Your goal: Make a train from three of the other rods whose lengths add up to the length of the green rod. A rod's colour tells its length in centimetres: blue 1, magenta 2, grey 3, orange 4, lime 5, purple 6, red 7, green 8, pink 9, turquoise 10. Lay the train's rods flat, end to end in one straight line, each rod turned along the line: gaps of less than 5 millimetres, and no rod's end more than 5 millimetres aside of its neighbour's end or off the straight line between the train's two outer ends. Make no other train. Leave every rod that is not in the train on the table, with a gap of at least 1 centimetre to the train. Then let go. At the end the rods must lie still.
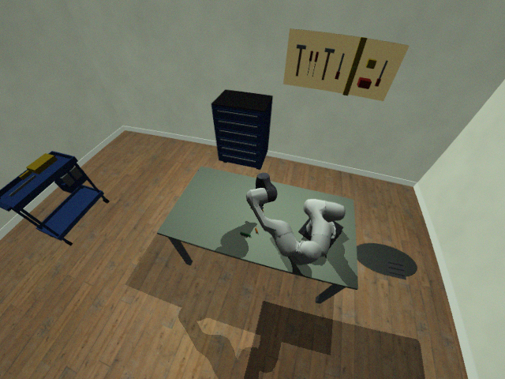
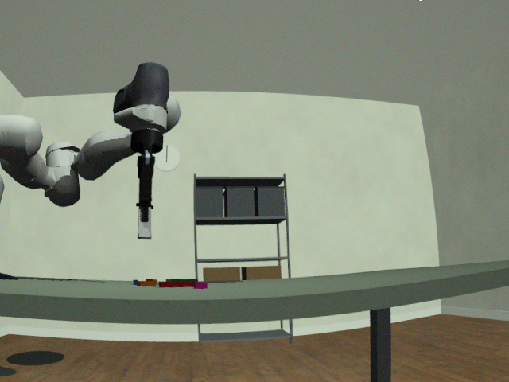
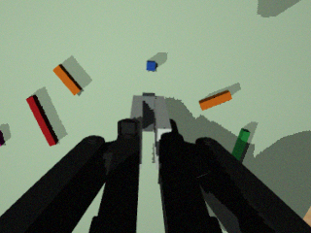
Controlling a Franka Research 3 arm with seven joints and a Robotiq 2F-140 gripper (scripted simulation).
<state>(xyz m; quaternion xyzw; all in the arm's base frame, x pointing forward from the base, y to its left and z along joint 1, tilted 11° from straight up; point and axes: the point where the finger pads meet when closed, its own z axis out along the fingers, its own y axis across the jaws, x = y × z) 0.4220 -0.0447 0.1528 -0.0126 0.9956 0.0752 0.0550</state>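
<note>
Right now the blue rod is 2 cm behind my hand and 13 cm below it. Round my hand: grey rod (3 cm below); green rod (9 cm ahead, 13 cm to the left, 13 cm below); red rod (6 cm ahead, 13 cm to the right, 13 cm below).
</note>
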